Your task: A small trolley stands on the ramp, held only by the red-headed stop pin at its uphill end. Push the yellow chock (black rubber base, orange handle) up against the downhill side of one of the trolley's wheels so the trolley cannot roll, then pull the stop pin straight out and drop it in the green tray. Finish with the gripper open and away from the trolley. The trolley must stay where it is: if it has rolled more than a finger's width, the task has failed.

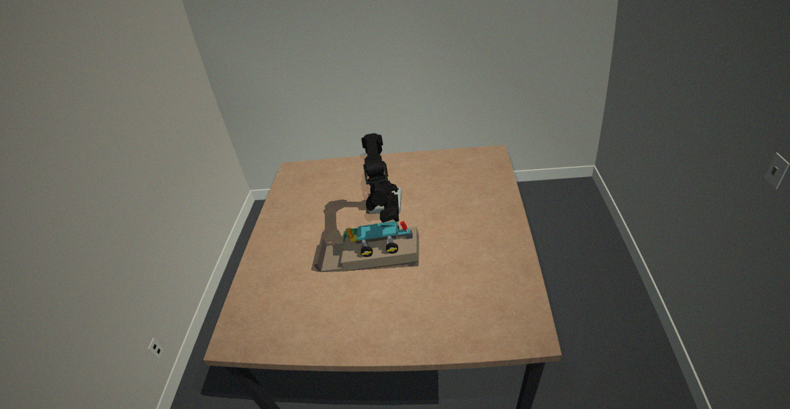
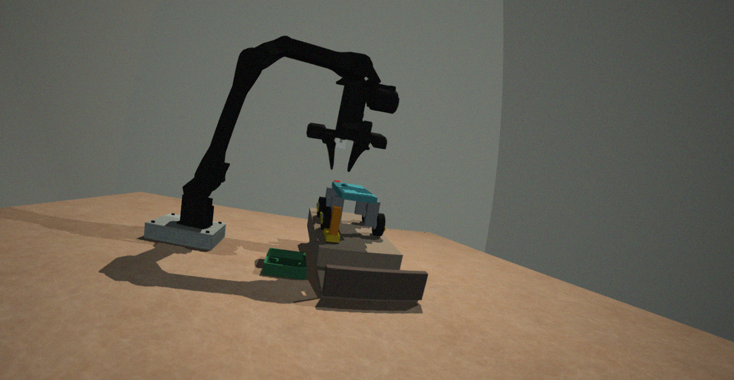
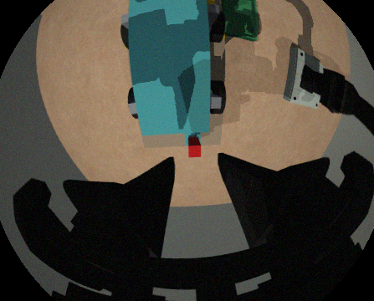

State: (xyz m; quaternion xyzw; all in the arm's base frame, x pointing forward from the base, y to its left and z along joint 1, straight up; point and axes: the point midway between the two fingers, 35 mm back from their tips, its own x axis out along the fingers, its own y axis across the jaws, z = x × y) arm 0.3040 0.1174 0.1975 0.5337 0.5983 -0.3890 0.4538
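The red-headed stop pin is 60 mm below my gripper tip and 20 mm to the left of it. The rest, counted from my gripper tip: yellow chock (190 mm to the right, 110 mm below, 10 mm behind); then teal trolley (80 mm to the right, 80 mm below, 30 mm ahead); then brown ramp (150 mm below, 90 mm to the right, 30 mm ahead).
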